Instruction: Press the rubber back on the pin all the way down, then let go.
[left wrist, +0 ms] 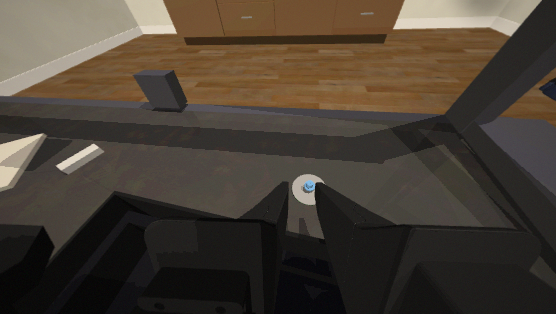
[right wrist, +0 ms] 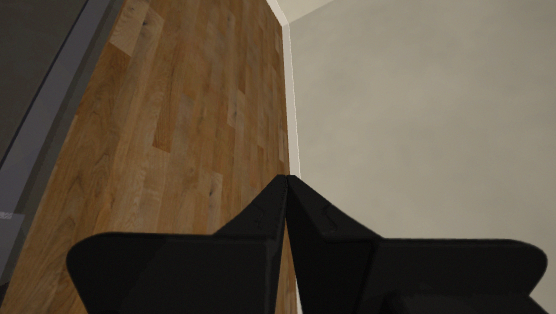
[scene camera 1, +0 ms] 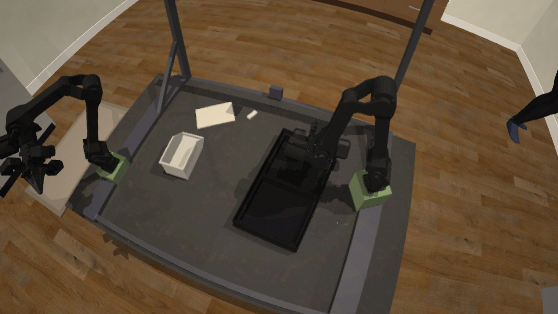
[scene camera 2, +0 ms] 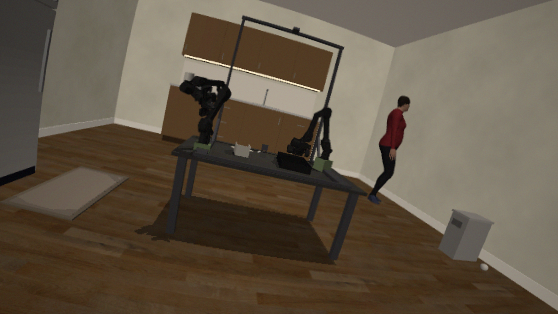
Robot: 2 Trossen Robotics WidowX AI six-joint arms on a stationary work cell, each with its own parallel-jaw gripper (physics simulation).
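Places are measured from the left arm's base along level axes (x right, y ahead, z up), in metres.
Pixels of known places: left gripper, between the fingertips: [left wrist: 301,188] [scene camera 2: 294,154]; right gripper, between the fingertips: [right wrist: 285,183] [scene camera 1: 40,193] [scene camera 2: 214,108]; left arm's base, origin of its link: [scene camera 1: 374,182] [scene camera 2: 324,158]; right arm's base, origin of its link: [scene camera 1: 110,164] [scene camera 2: 203,142].
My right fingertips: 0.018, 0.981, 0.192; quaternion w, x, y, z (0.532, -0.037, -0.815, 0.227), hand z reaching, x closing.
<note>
For each thing: its top centre in the pictures, then the offset to it from my right fingertips, as dx, dy, dz. "spot": a spot on its surface instead.
- pin, centre of its top: [left wrist: 309,184] +0.236, -0.898, -0.276
- black divided tray, centre of its top: [scene camera 1: 290,182] [scene camera 2: 293,158] +0.054, -0.729, -0.234
- white bin, a spot on its surface: [scene camera 1: 182,155] spot: +0.240, -0.379, -0.273
- cream card, centre of its top: [scene camera 1: 214,114] +0.415, -0.508, -0.280
- small white block, centre of its top: [left wrist: 78,156] [scene camera 1: 252,114] +0.385, -0.654, -0.277
- grey block, centre of its top: [left wrist: 152,72] [scene camera 1: 276,87] +0.465, -0.761, -0.228
The round white disc of the pin [left wrist: 299,195] lies flat on the dark table in the left wrist view. The small blue rubber back [left wrist: 309,186] stands at its centre. How far down it sits cannot be told. My left gripper [left wrist: 301,188] [scene camera 1: 314,125] is slightly open and empty. In the left wrist view its fingertips stand in front of the disc, the right one overlapping the disc's edge close to the rubber back. My right gripper [right wrist: 285,183] [scene camera 1: 40,190] is shut and empty, away from the table at the picture's left. The pin does not show clearly in the scene cameras.
A black divided tray [scene camera 1: 280,215] [left wrist: 150,204] lies under and in front of my left gripper. A white bin [scene camera 1: 182,155] [scene camera 2: 242,150], a cream card [scene camera 1: 215,115] and a small white block [scene camera 1: 252,114] [left wrist: 80,159] are left of it. A grey block [scene camera 1: 275,92] [left wrist: 162,90] stands at the back edge.
</note>
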